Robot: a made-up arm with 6 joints. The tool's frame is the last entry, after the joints. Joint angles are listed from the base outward. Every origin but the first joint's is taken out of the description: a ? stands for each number. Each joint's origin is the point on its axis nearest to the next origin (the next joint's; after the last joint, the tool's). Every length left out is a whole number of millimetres.
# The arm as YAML. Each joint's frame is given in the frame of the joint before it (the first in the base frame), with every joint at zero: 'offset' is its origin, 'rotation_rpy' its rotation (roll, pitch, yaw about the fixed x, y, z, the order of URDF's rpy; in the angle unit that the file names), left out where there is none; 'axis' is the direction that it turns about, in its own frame. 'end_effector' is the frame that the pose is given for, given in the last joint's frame.
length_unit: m
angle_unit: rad
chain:
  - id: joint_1
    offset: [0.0, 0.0, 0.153]
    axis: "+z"
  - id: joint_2
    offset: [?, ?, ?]
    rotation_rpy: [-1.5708, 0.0, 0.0]
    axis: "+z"
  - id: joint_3
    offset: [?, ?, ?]
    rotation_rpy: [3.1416, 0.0, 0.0]
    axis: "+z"
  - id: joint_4
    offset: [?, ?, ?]
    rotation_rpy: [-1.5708, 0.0, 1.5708]
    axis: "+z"
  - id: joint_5
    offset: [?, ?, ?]
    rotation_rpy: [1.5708, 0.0, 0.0]
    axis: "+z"
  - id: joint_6
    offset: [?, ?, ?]
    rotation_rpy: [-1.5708, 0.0, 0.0]
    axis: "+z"
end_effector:
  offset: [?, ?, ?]
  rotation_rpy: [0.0, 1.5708, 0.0]
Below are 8 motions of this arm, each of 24 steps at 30 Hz.
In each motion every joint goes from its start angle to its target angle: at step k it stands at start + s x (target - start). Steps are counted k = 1, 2, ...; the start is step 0. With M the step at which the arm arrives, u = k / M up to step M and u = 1 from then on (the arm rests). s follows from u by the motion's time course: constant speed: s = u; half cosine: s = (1 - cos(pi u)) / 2; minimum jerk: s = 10 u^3 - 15 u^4 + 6 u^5.
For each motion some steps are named. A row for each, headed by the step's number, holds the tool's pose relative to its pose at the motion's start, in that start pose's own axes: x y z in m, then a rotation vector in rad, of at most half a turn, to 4 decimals.
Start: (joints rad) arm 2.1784 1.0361 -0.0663 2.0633 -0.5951 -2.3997
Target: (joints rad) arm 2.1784 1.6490 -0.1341 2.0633 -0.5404 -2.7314
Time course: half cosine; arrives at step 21
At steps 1, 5, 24:
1: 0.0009 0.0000 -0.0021 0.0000 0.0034 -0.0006
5: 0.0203 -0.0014 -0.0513 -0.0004 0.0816 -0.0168
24: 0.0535 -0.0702 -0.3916 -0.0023 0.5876 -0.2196

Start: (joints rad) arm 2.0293 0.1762 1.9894 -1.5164 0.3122 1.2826
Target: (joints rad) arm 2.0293 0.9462 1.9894 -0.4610 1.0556 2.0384
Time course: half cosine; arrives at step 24
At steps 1, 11, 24:
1: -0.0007 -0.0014 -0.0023 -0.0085 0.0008 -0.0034
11: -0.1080 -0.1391 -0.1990 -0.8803 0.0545 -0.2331
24: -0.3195 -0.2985 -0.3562 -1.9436 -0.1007 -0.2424

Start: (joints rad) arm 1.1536 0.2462 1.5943 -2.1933 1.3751 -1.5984
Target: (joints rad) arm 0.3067 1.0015 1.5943 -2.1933 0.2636 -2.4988
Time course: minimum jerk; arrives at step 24
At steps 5, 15, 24:
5: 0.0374 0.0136 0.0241 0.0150 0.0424 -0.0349
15: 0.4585 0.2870 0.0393 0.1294 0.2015 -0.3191
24: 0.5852 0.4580 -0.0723 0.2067 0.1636 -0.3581

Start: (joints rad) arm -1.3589 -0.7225 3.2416 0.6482 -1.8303 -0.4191
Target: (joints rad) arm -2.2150 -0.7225 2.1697 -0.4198 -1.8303 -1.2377
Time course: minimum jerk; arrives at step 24
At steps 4, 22, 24:
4: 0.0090 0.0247 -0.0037 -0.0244 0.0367 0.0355
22: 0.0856 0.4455 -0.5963 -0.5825 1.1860 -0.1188
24: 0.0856 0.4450 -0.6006 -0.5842 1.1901 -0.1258

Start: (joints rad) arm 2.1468 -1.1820 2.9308 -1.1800 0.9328 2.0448
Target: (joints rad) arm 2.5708 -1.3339 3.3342 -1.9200 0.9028 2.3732
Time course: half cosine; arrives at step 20
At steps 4, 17, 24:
4: 0.0271 -0.0143 0.0093 0.0243 0.0208 -0.0299
17: 0.1891 -0.1839 0.1398 0.2781 0.0171 -0.1432
24: 0.1934 -0.1962 0.1502 0.2930 0.0052 -0.1409

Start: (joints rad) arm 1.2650 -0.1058 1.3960 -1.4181 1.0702 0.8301
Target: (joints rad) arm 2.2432 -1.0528 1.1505 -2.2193 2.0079 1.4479
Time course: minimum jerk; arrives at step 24
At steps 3, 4, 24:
3: -0.0012 0.0078 0.0070 0.0135 0.0041 -0.0249
4: -0.0024 0.0169 0.0157 0.0295 0.0098 -0.0554
24: 0.2587 -0.0459 0.5544 0.4219 1.2391 -1.3730

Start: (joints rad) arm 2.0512 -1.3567 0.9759 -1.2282 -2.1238 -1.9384
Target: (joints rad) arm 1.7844 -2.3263 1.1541 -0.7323 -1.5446 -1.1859
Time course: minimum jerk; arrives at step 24
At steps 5, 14, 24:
5: -0.0067 -0.0293 -0.0456 -0.0895 -0.0536 0.0742
14: 0.0648 -0.3986 -0.3781 -1.0204 -0.5723 0.6713
24: 0.1878 -0.6690 -0.4490 -1.6220 -0.8826 0.9899

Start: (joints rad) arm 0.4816 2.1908 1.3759 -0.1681 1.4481 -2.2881
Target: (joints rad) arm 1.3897 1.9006 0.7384 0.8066 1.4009 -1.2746
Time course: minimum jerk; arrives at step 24
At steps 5, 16, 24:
5: 0.0029 -0.0244 -0.0249 -0.0424 0.0656 -0.0931
16: -0.1013 -0.2318 -0.3717 -0.3628 1.2650 -0.6343
24: -0.1799 -0.2488 -0.4762 -0.3442 1.6964 -0.5656

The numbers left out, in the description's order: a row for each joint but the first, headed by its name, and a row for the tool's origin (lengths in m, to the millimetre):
joint_2: 0.0 0.0 0.0
joint_3: 0.0 -0.364 0.0
joint_4: 0.45 0.0 0.0
joint_5: 0.0 -0.12 0.0
joint_6: 0.0 0.0 0.0
tool: 0.0 0.0 0.0

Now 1 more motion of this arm.
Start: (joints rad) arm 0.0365 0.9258 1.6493 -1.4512 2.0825 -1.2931
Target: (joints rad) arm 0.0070 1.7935 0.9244 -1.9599 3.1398 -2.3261
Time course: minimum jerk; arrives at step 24
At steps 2, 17, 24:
2: -0.0002 -0.0001 0.0054 -0.0030 0.0005 0.0049
17: 0.1913 0.3742 0.7028 -0.3596 1.0090 0.6958
24: 0.2531 0.4967 0.7513 -0.4048 1.3489 0.6685

